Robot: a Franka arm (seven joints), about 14 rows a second.
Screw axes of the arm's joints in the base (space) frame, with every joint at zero. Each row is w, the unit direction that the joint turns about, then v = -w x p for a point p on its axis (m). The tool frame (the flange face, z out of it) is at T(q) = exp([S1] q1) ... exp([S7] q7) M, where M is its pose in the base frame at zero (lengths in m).
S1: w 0 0 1 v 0 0 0
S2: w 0 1 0 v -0.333 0 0
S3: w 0 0 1 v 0 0 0
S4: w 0 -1 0 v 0.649 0 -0.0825
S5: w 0 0 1 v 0 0 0
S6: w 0 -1 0 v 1.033 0 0
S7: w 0 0 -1 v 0 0.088 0
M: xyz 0.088 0 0.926 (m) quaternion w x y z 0 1 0 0
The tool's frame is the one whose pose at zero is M.
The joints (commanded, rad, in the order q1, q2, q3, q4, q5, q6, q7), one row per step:
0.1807, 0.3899, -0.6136, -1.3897, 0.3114, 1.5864, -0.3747
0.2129, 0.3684, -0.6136, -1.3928, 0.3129, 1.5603, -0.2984
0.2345, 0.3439, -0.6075, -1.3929, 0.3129, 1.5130, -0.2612
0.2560, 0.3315, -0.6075, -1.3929, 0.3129, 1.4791, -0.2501
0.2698, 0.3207, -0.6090, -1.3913, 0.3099, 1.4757, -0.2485
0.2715, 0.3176, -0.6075, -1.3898, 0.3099, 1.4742, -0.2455
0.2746, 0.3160, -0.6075, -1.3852, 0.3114, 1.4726, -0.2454
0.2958, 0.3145, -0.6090, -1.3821, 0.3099, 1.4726, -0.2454
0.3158, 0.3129, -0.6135, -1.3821, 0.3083, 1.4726, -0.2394
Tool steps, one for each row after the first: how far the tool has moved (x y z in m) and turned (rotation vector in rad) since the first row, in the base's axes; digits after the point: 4 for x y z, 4 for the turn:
-0.0013, 0.0207, 0.0091, 0.0113, 0.0154, -0.0415
-0.0066, 0.0386, 0.0191, 0.0327, 0.0418, -0.0456
-0.0098, 0.0530, 0.0238, 0.0457, 0.0636, -0.0309
-0.0108, 0.0600, 0.0304, 0.0454, 0.0563, -0.0189
-0.0110, 0.0618, 0.0326, 0.0463, 0.0540, -0.0182
-0.0107, 0.0642, 0.0355, 0.0472, 0.0493, -0.0141
-0.0086, 0.0763, 0.0378, 0.0444, 0.0457, 0.0063
-0.0075, 0.0860, 0.0390, 0.0411, 0.0455, 0.0162

